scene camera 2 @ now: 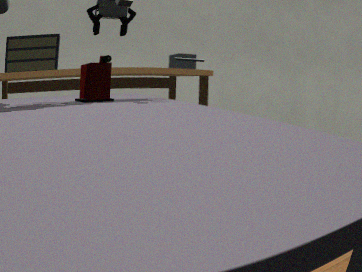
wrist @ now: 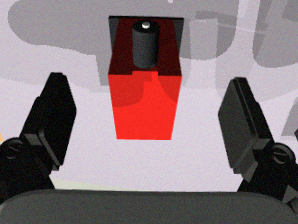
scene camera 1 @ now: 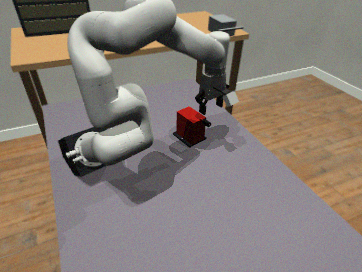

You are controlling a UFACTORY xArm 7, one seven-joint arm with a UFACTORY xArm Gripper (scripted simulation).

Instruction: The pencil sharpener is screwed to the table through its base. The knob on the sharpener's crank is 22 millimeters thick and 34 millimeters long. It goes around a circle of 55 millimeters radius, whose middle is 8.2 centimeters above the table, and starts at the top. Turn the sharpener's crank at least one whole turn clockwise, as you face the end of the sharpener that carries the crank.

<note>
I see my gripper [scene camera 1: 210, 109] and a red pencil sharpener [wrist: 142, 110].
My gripper shows as well in the wrist view [wrist: 148, 93].
</note>
